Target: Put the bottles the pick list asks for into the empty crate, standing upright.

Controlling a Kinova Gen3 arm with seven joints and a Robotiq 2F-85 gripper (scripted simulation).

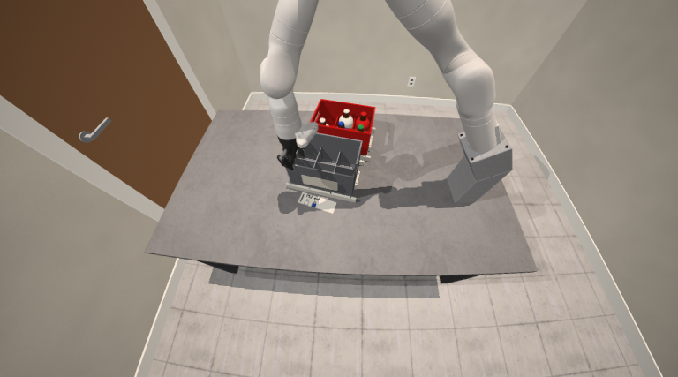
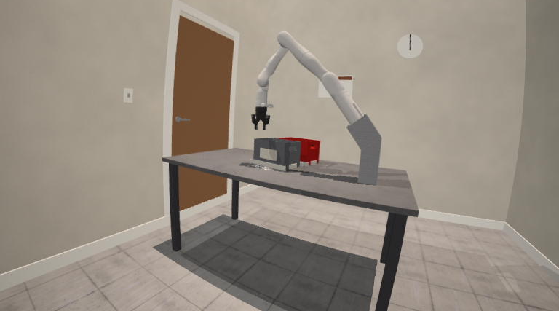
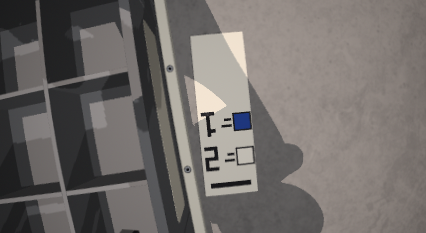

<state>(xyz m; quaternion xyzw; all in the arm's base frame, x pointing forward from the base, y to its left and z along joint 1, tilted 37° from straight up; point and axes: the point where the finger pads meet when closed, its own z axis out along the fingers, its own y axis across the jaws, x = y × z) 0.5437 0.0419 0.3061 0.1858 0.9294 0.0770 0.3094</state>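
Now: the blue-label bottle 140 mm behind my hand, 280 mm to the right of it and 170 mm below it. From my hand the other things lie so: green-label bottle (220 mm behind, 270 mm to the right, 170 mm below); then pick list (50 mm behind, 30 mm to the left, 250 mm below); then grey crate (80 mm behind, 100 mm to the right, 170 mm below).
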